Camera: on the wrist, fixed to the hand. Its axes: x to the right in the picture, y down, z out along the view.
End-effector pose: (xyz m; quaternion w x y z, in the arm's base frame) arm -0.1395 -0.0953 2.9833 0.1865 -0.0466 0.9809 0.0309
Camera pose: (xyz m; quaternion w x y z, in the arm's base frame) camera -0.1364 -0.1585 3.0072 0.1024 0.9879 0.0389 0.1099
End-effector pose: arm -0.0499 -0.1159 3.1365 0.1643 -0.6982 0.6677 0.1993
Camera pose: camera 0.0134 -0.1197 3.1600 0.0510 -0.6888 -0.6949 -0.2002
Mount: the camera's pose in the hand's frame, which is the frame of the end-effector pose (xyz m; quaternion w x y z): -0.0066 -0.0621 -0.0260 0.0146 0.0824 -0.1288 0.9881
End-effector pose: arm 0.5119 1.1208 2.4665 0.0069 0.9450 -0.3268 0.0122
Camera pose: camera 0.5446 1.1743 2.4920 0.1319 0.3070 0.9384 0.0878
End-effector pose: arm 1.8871 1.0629 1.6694 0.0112 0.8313 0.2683 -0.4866
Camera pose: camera 1.8771 1.1204 1.7035 0.4471 0.2155 -0.8591 -0.1252
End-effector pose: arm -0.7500 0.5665 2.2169 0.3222 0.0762 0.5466 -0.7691
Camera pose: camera -0.7869 0.6045 2.2590 0.8288 0.4687 -0.1722 0.2523
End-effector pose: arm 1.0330 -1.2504 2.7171 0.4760 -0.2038 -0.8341 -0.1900
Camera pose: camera 1.0223 -1.3172 2.7161 0.1041 -0.8125 0.1122 0.5626
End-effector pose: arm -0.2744 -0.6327 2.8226 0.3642 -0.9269 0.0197 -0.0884
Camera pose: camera -0.2873 -0.6039 2.8825 0.1716 0.0246 0.8620 0.4764
